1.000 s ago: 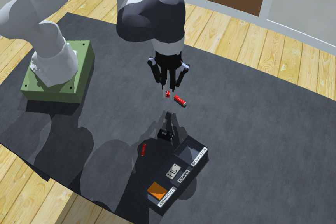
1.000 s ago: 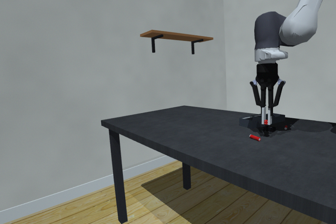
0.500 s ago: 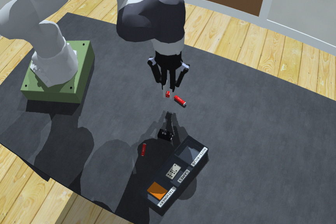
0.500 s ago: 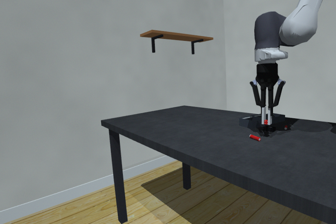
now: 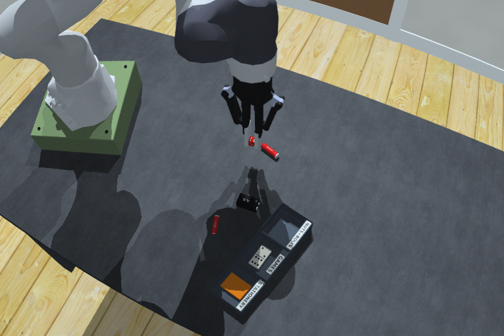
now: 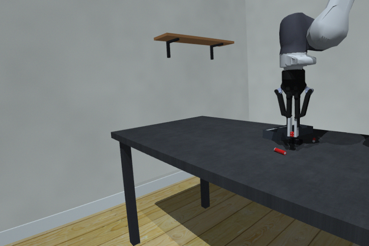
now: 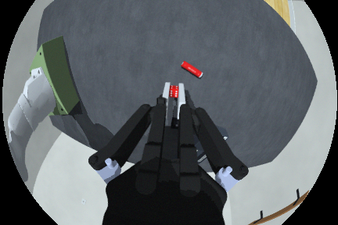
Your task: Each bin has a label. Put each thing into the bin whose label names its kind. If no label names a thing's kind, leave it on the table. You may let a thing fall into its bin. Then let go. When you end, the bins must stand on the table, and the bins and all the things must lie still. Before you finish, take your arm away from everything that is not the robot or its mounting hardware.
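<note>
The bin tray is 15 cm ahead of my hand, 22 cm to the right of it and 8 cm below it. Round my hand: red die 3 cm below; then black 9V battery 6 cm ahead, 11 cm to the right, 9 cm below; then white domino 14 cm ahead, 22 cm to the right, 8 cm below.
</note>
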